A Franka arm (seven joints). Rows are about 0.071 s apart.
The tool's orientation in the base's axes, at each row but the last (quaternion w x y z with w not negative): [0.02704, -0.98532, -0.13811, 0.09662]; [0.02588, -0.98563, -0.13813, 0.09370]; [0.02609, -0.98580, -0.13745, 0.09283]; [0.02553, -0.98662, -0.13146, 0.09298]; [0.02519, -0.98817, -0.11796, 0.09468]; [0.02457, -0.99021, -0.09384, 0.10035]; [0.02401, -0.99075, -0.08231, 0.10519]
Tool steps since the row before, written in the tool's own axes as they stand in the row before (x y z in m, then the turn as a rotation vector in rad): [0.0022, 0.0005, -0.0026, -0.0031, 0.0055, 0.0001]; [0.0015, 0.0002, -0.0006, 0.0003, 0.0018, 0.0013]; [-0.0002, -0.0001, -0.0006, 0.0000, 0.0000, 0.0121]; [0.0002, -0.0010, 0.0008, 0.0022, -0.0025, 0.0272]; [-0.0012, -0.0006, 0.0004, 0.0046, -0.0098, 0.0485]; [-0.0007, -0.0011, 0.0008, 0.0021, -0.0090, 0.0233]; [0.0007, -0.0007, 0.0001, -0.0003, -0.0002, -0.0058]
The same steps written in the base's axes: [0.0027, 0.0001, 0.0021, -0.0015, -0.0061, 0.0000]; [0.0016, 0.0002, 0.0003, 0.0005, -0.0016, -0.0015]; [-0.0001, 0.0000, 0.0006, -0.0023, 0.0003, -0.0119]; [-0.0002, 0.0010, -0.0007, -0.0037, 0.0037, -0.0269]; [-0.0014, 0.0003, -0.0001, -0.0072, 0.0119, -0.0477]; [-0.0010, 0.0010, -0.0006, -0.0043, 0.0099, -0.0226]; [0.0005, 0.0008, -0.0002, 0.0009, 0.0000, 0.0057]
